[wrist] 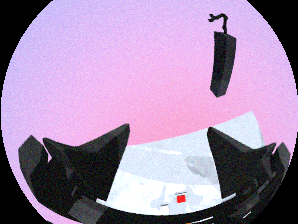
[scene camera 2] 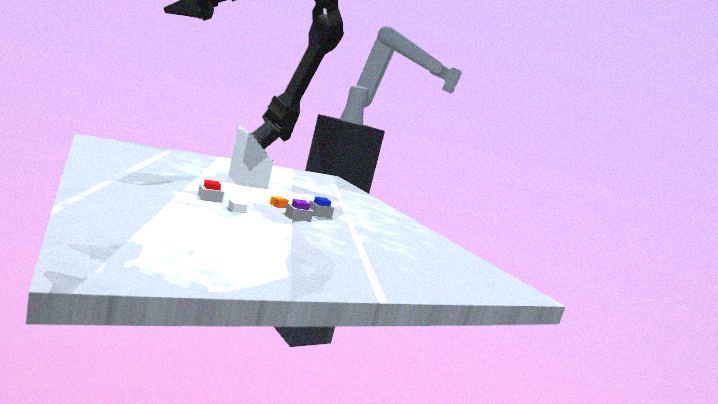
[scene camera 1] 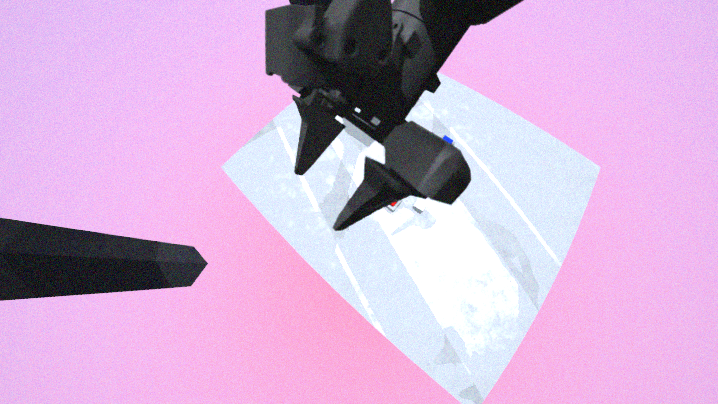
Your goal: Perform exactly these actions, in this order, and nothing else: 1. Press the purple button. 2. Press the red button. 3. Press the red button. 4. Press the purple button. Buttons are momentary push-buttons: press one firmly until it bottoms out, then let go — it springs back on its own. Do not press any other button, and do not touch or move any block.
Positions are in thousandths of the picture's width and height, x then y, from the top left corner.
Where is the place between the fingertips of the gripper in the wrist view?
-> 576, 583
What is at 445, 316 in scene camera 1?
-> The gripper.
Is the gripper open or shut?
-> Open.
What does the gripper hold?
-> Nothing.
